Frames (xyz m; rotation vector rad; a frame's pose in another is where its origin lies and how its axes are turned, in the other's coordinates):
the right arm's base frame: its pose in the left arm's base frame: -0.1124 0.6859 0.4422 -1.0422 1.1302 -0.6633
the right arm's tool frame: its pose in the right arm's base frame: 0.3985 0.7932 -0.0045 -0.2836 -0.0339 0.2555
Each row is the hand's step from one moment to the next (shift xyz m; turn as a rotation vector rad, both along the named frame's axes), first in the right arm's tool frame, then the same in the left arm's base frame.
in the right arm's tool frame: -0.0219 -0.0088 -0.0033 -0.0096 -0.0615 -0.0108
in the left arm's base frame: -0.0057 0.0101 0.0208 0.0130 -0.0283 0.0550
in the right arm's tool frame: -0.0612 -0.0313 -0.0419 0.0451 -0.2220 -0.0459
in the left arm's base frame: -0.0414 0.0092 0.0684 0.0643 -0.1635 0.1502
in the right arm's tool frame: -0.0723 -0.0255 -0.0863 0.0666 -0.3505 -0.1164
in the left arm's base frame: -0.0854 -0.0011 0.0777 0.0623 -0.2758 0.2468
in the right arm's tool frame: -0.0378 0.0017 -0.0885 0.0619 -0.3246 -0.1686
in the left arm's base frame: -0.0883 -0.0140 0.0358 0.0052 -0.2847 0.2378
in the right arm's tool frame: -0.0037 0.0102 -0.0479 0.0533 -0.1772 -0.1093
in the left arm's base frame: -0.0466 -0.0152 0.0018 -0.0064 -0.1779 0.1204
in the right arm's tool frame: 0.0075 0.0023 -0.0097 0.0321 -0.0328 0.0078
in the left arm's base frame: -0.0071 -0.0090 -0.0049 0.0296 -0.0357 0.0042
